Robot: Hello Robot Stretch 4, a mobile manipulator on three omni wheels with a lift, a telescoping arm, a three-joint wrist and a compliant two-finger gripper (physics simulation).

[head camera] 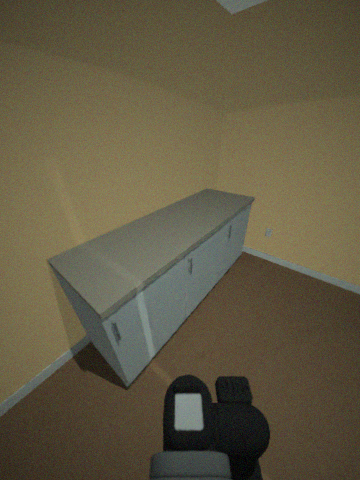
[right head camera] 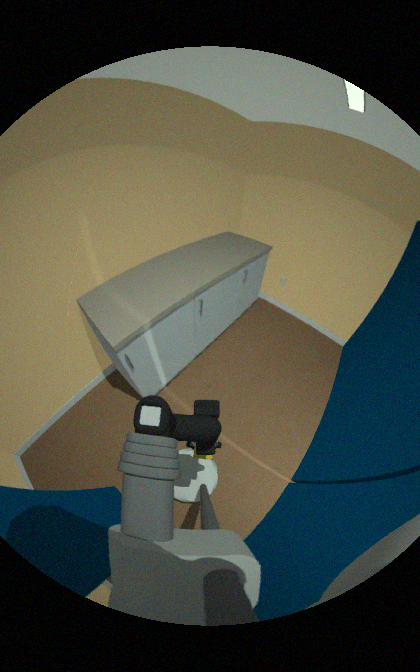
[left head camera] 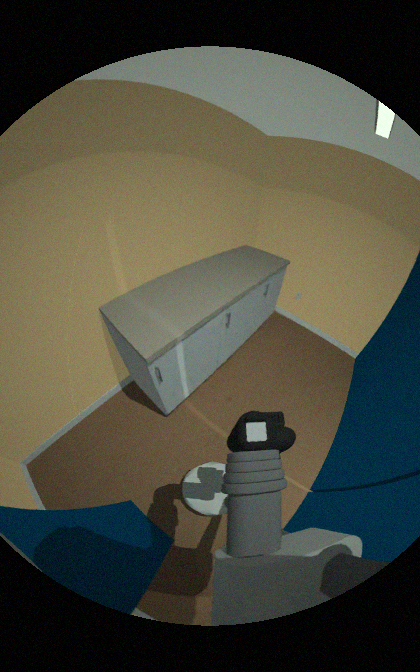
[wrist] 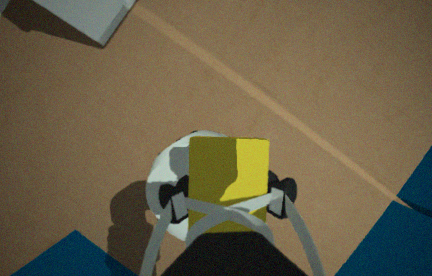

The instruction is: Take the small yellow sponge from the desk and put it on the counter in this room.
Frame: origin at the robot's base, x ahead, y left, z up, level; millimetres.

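Seen in the pictures: gripper, fingertip midpoint: [wrist: 227,188].
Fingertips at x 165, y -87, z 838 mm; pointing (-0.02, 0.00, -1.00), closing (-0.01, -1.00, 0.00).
Observation:
A point is followed by its place in that frame.
The yellow sponge [wrist: 214,167] {x 193, y -78, z 883 mm} is held between the two fingertips of my gripper [wrist: 227,188] {x 165, y -87, z 838 mm} in the wrist view, partly in shadow. In the right head view a small strip of the sponge [right head camera: 203,456] shows under the dark wrist. My gripper is shut on it, above the floor and my round white base. The counter [head camera: 150,230] {x 1261, y 240, z 883 mm} [left head camera: 200,285] [right head camera: 175,275] has a grey-beige top and white doors with handles, and stands along the left wall ahead of the arm. A lower corner of the counter [wrist: 95,25] {x 601, y 340, z 198 mm} shows at the wrist view's top left. The desk does not show.
A blue panel [left head camera: 380,425] [right head camera: 375,410] [wrist: 400,240] {x -245, y -731, z 151 mm} stands at the right. Another blue panel [left head camera: 90,550] [right head camera: 55,530] [wrist: 75,257] {x -268, y 540, z 117 mm} is at the lower left. Brown floor [head camera: 280,320] {x 1104, y -906, z -27 mm} lies between my arm and the counter. Yellow walls meet behind the counter.

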